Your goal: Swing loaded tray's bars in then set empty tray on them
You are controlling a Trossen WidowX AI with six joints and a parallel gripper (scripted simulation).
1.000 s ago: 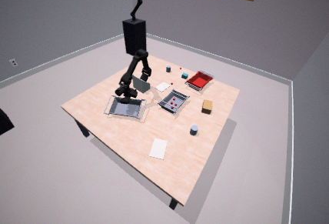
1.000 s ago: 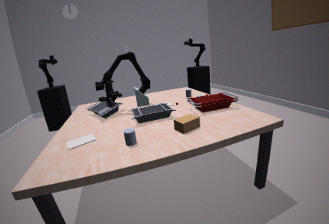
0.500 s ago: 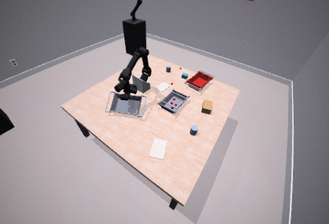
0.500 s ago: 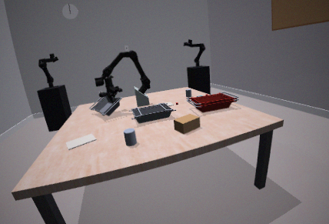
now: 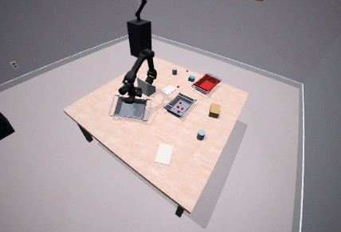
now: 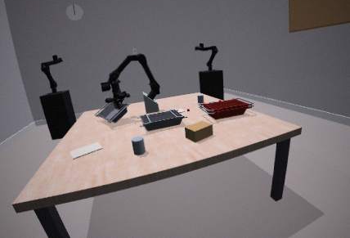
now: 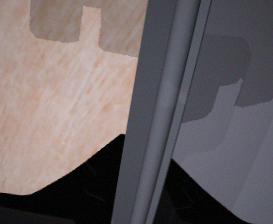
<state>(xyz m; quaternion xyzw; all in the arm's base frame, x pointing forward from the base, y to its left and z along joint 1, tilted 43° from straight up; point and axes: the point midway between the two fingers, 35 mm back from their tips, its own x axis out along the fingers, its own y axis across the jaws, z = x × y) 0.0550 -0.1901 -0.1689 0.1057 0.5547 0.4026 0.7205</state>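
Right now my gripper tip is 40 mm short of the grey tray and 70 mm to the left of it. Also, from my gripper tip: tan box: 590 mm ahead, 400 mm to the left, 50 mm below; then teal block: 180 mm ahead, 720 mm to the left, 60 mm below.
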